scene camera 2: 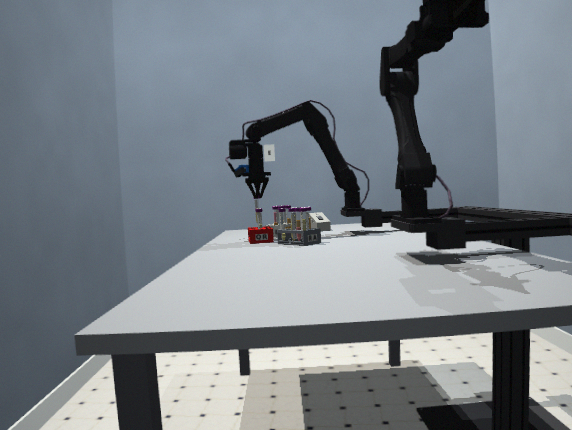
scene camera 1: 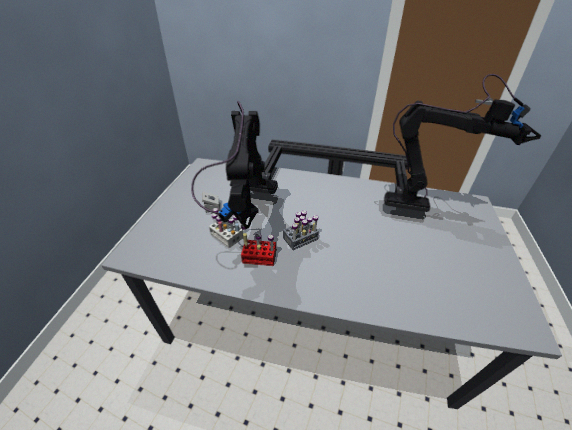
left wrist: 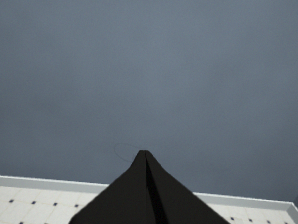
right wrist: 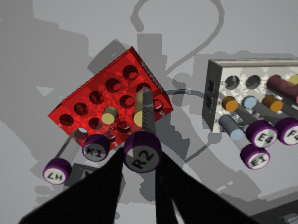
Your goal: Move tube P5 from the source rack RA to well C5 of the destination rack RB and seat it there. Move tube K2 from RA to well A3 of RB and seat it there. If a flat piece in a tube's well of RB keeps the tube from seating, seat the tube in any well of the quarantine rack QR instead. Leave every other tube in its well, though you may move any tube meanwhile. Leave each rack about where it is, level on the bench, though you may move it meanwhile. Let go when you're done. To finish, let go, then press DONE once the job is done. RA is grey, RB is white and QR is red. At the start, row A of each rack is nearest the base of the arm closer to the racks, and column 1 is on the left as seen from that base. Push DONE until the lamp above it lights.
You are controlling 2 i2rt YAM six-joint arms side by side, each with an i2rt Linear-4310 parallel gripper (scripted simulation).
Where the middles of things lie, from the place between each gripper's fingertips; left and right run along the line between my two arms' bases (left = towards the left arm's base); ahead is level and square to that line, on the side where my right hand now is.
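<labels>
Measured from my right hand, the red rack QR [right wrist: 88, 102] is 40 mm to the left and 140 mm below. Going by its middle, the red rack QR is nearer to my right hand than to my left hand.
From my left hand, I find the red rack QR 103 cm to the right and 36 cm ahead, and it is 46 cm below that hand.
</labels>
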